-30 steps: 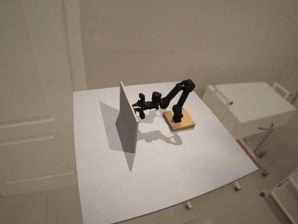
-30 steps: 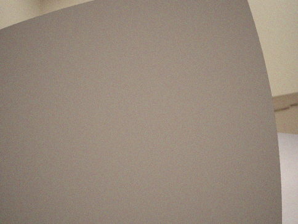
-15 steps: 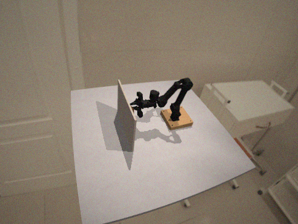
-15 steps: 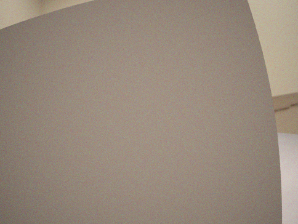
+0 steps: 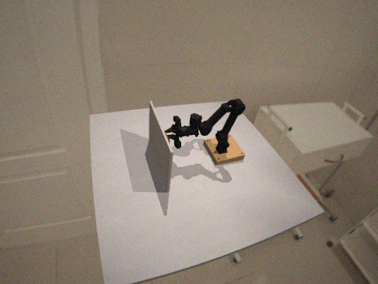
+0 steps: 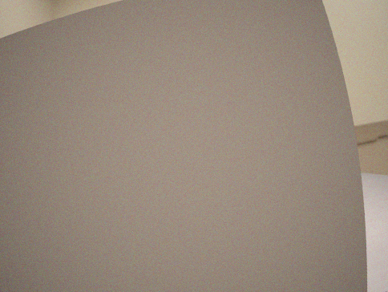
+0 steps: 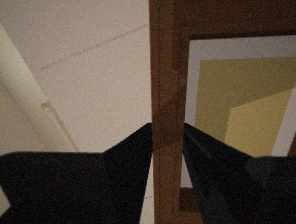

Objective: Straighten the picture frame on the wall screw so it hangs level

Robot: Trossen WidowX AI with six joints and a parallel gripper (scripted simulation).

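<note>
Now: the picture frame 50 mm below my gripper tip and 20 mm to the left of it. Round my gripper tip: wall panel: 70 mm below, 20 mm ahead, 10 mm to the left.
</note>
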